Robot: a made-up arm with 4 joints.
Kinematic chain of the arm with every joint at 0, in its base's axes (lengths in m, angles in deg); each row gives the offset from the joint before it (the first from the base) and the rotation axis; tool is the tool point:
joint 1: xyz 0 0 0.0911 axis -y
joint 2: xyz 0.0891 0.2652 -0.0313 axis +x
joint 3: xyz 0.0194 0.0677 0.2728 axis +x
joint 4: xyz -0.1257 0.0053 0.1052 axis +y
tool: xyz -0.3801 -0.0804 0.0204
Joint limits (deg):
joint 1: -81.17..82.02
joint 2: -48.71..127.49
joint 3: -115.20..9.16
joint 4: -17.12..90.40
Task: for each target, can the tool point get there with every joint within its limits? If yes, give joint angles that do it. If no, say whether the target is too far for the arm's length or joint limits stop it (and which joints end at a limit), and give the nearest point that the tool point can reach.
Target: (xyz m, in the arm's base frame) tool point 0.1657 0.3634 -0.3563
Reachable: no: joint limits stop it (at a limit: joint 1, joint 2, joint 3, joint 4) | nearest point 0.1488 0.0534 -0.3200 | short by 0.313 m
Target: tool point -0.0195 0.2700 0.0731
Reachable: no: joint limits stop it (at a limit: joint 3, joint 4) | nearest point -0.3346 0.2940 -0.2177 | short by 0.429 m
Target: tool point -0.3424 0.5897 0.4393
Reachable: yes | joints -9.31 -32.67 -36.39 4.83
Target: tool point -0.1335 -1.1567 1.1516
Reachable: no: too far | nearest point -0.0552 -0.3463 0.5294 | short by 1.025 m
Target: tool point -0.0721 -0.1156 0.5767
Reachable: yes | joints -24.42 92.08 -87.58 46.04
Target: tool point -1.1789 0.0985 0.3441
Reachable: no: too far | nearest point -0.7185 0.1619 0.2453 | short by 0.475 m
